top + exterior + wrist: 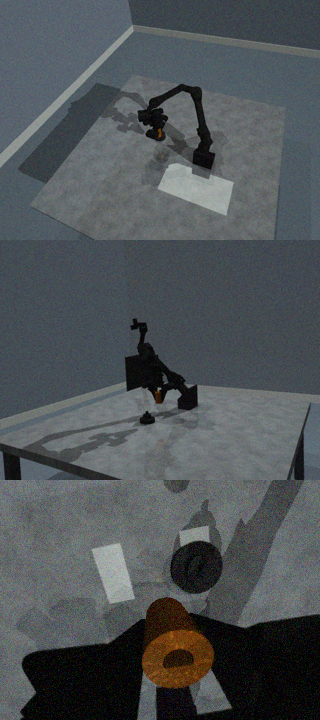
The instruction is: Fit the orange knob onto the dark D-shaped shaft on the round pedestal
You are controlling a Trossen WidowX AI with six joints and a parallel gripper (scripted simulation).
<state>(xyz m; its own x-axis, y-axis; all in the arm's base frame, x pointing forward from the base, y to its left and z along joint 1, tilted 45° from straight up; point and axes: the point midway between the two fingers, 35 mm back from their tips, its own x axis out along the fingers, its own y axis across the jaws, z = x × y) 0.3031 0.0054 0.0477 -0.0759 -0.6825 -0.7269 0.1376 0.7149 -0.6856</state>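
Now: the round pedestal 30 mm ahead of my gripper tip, 70 mm to the right of it and 80 mm below it. Round my gripper tip: orange knob: 20 mm above.
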